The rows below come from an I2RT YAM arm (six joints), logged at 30 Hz.
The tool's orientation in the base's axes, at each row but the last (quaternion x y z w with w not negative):
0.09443, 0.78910, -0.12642, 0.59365
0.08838, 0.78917, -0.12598, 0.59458
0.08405, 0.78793, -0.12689, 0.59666
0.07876, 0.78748, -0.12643, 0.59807
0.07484, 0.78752, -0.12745, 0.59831
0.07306, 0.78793, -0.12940, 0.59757
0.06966, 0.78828, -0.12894, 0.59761
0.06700, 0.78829, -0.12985, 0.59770
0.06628, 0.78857, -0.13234, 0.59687
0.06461, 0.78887, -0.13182, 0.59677
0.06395, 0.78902, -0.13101, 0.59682
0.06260, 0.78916, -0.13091, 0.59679
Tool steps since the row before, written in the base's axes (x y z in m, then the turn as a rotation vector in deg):
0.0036, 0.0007, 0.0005, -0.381, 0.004, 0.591
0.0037, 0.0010, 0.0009, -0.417, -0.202, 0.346
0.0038, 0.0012, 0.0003, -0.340, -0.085, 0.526
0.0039, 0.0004, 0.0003, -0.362, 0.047, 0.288
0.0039, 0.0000, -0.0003, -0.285, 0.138, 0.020
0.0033, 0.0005, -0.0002, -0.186, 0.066, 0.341
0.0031, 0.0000, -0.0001, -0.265, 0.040, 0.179
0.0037, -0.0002, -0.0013, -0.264, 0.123, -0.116
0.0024, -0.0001, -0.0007, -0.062, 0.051, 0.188
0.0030, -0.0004, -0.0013, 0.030, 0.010, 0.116
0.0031, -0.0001, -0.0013, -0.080, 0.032, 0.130
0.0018, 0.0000, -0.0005, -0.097, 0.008, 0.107
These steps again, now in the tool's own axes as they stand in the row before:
-0.0015, 0.0017, 0.0029, -0.462, -0.162, -0.505
-0.0019, 0.0019, 0.0029, -0.215, -0.346, -0.411
-0.0014, 0.0022, 0.0031, -0.411, -0.230, -0.421
-0.0014, 0.0014, 0.0034, -0.180, -0.085, -0.420
-0.0008, 0.0011, 0.0037, 0.054, 0.053, -0.308
-0.0007, 0.0014, 0.0030, -0.279, -0.027, -0.277
-0.0008, 0.0008, 0.0029, -0.100, -0.053, -0.302
0.0002, 0.0009, 0.0038, 0.178, 0.063, -0.250
0.0000, 0.0006, 0.0024, -0.166, 0.008, -0.119
0.0004, 0.0006, 0.0032, -0.120, 0.002, -0.004
0.0004, 0.0009, 0.0032, -0.104, -0.007, -0.116
0.0000, 0.0005, 0.0018, -0.076, -0.031, -0.119

